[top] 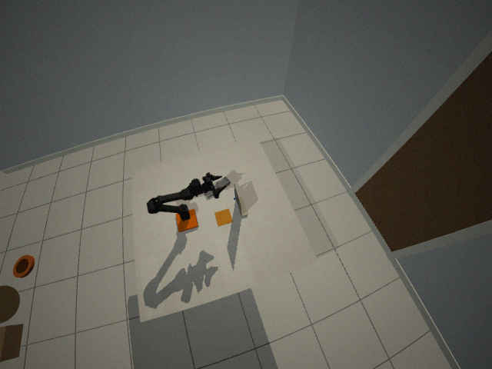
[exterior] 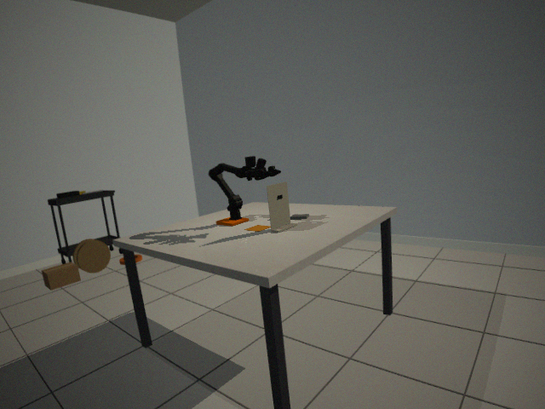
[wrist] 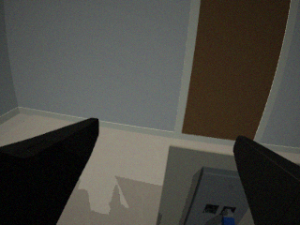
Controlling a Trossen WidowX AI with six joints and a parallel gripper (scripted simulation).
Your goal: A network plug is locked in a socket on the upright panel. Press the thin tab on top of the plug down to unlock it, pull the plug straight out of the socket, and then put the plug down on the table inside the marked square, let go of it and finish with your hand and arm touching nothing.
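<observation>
My gripper tip is now 40 mm short of the blue network plug, 90 mm to the left of it and 130 mm above it. Also, from my gripper tip: orange marked square: 90 mm behind, 120 mm to the right, 310 mm below; upright panel: 70 mm ahead, 90 mm to the right, 200 mm below.
</observation>
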